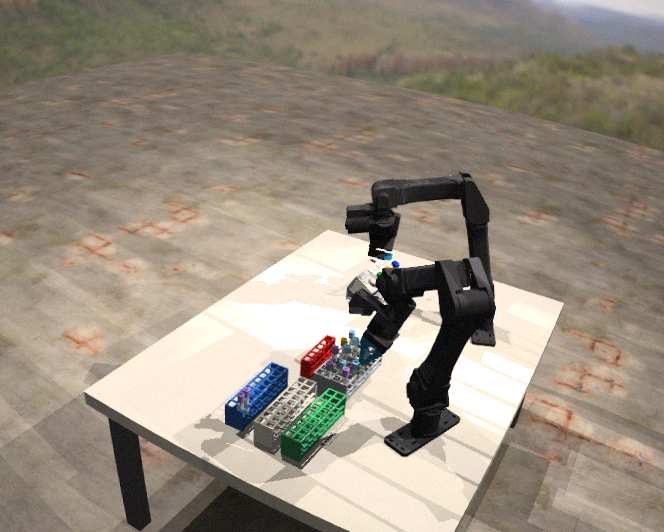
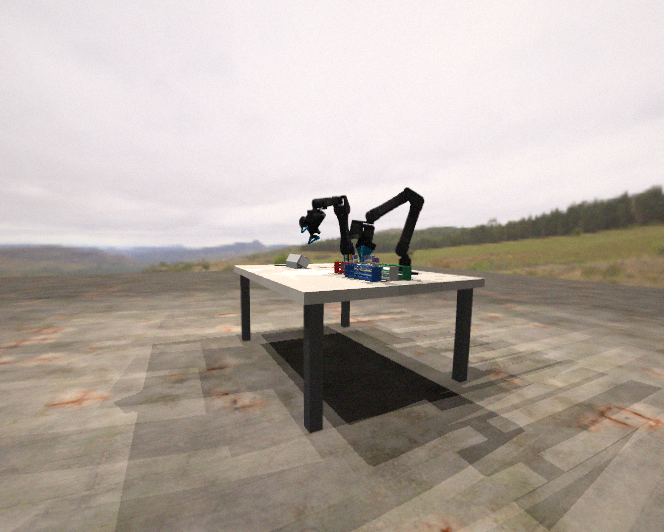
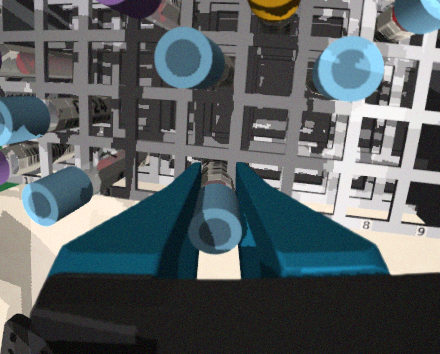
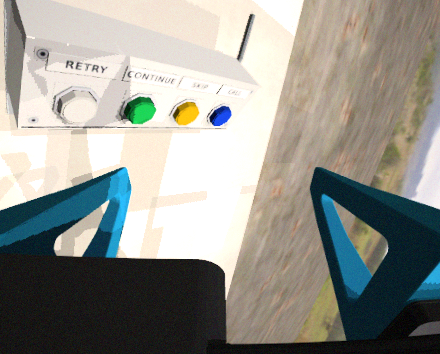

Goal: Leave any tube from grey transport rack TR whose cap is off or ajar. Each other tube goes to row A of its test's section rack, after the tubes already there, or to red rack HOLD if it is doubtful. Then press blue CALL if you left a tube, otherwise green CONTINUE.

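Frame: origin at the left arm's base, x right, y down, z ahead, level; millimetres.
Seen in the pictures: left gripper, between the fingertips: [image 1: 361,362] [image 2: 362,262] [image 3: 218,175]; right gripper, between the fingertips: [image 1: 384,243] [image 2: 305,238] [image 4: 220,177]; left arm's base, origin of its link: [image 1: 423,431]; right arm's base, origin of its link: [image 1: 481,327].
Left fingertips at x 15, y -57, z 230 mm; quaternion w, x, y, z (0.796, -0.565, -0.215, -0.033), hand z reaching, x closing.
Offsets run from my left fingertips to a thing's top centre. "spot": to the spot under its first point.
My left gripper [image 1: 366,359] [image 2: 363,256] [image 3: 218,175] is shut on a tube with a light blue cap @[dx -1, dy -37, dz -4 mm] [image 3: 216,222]; its body reaches down at the near row of grey transport rack TR @[dx -15, dy +0, dz +27 mm] [image 1: 332,386] [image 3: 294,120]. How deep it sits is hidden. Around it stand other light blue capped tubes @[dx -18, dy -37, dz +37 mm] [image 3: 186,58] @[dx +22, dy -37, dz +51 mm] [image 3: 348,68] @[dx -46, dy -37, dz -20 mm] [image 3: 57,196], an orange cap @[spot: dx -1, dy -36, dz +57 mm] [image 3: 274,7] and a purple cap @[spot: dx -39, dy -30, dz +45 mm] [image 3: 134,6]. Red rack HOLD [image 1: 317,357] [image 2: 339,268] stands beside TR. My right gripper [image 4: 220,177] is open and empty, near the button box @[dx +371, dy -27, dz +316 mm] [image 4: 150,55] with green CONTINUE @[dx +354, dy -18, dz +284 mm] [image 4: 140,110] and blue CALL @[dx +450, dy -18, dz +313 mm] [image 4: 220,116].
A blue rack @[dx -262, dy +0, dz +70 mm] [image 1: 257,400] [image 2: 363,272] holds purple-capped tubes @[dx -339, dy -37, dz +29 mm] [image 1: 243,394] at its near end. A white rack @[spot: dx -329, dy +29, dz -60 mm] [image 1: 268,437] and a green rack @[dx -219, dy +0, dz -82 mm] [image 1: 293,446] [image 2: 406,272] stand beside it. White RETRY @[dx +306, dy -18, dz +270 mm] [image 4: 78,107] and yellow SKIP @[dx +402, dy -18, dz +299 mm] [image 4: 186,113] are also on the box.
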